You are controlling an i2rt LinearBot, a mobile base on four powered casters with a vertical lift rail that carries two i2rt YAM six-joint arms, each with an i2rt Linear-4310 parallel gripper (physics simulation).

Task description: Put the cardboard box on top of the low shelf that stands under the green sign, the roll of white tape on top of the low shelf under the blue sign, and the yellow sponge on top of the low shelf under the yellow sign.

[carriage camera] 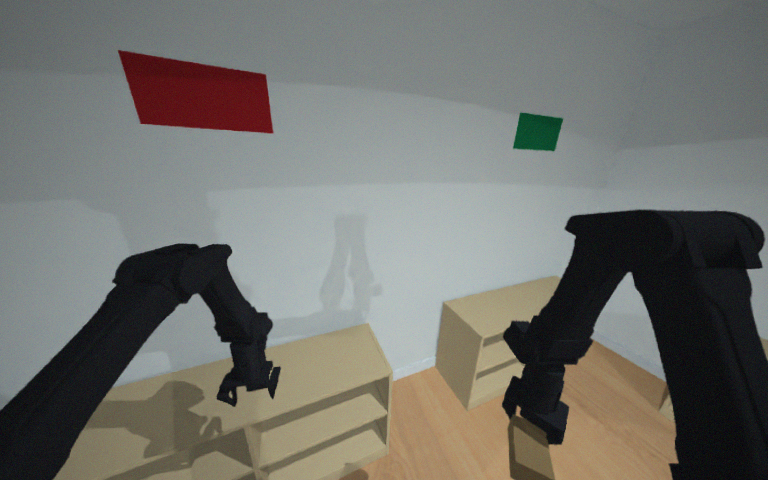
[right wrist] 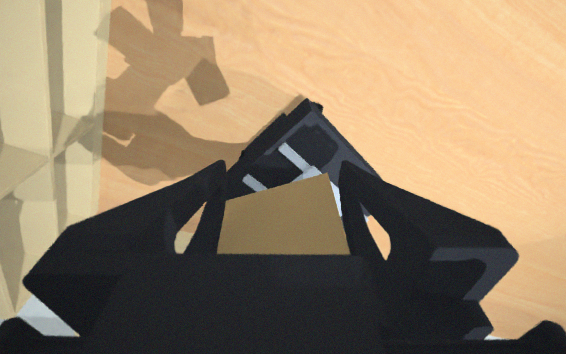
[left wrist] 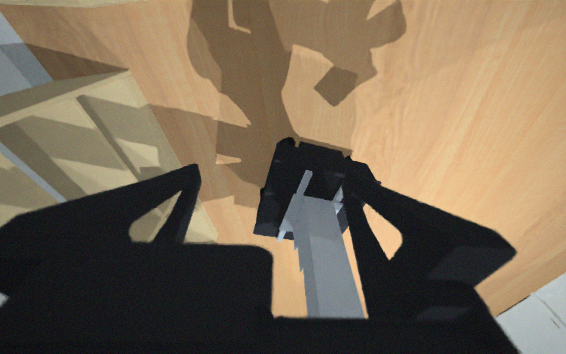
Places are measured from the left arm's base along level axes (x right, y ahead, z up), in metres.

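Pixels of known places: left gripper, fingertip midpoint: (carriage camera: 254, 400) (left wrist: 273, 175); right gripper, fingertip midpoint: (right wrist: 283, 170).
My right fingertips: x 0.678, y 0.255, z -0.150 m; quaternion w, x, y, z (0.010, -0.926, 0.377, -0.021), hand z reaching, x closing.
For each thing: its top centre in the pictures, then the offset to it from my right fingertips. Level surfaces: height alone.
- cardboard box at its top centre: (right wrist: 304, 321) (carriage camera: 531, 442) dy -0.046, dx -0.032, dz +0.048 m
- green sign at its top centre: (carriage camera: 542, 115) dy +1.299, dx +0.698, dz +0.855 m
- red sign at its top centre: (carriage camera: 199, 63) dy +0.634, dx -0.969, dz +0.855 m
- low shelf at its surface level: dz -0.387 m
- Wooden floor at its surface level: dz -0.996 m
My right gripper (carriage camera: 531, 421) (right wrist: 283, 170) is shut on the cardboard box (carriage camera: 530, 450) (right wrist: 285, 220), which hangs below the fingers over the floor. My left gripper (carriage camera: 252, 390) (left wrist: 273, 175) is open and empty, in front of the near shelf at the left of the carriage view. The green sign (carriage camera: 538, 131) is on the wall at the right of the carriage view. The low shelf under it (carriage camera: 455, 353) stands against the wall, partly hidden behind the right arm. The tape roll, the sponge, and the blue and yellow signs do not show in these views.
A red sign (carriage camera: 198, 96) hangs on the wall at the left, above another low shelf (carriage camera: 328, 362). The edge of a further shelf (carriage camera: 668, 406) shows at the right, partly behind the right arm. Wooden floor (carriage camera: 421, 418) lies between the shelves.
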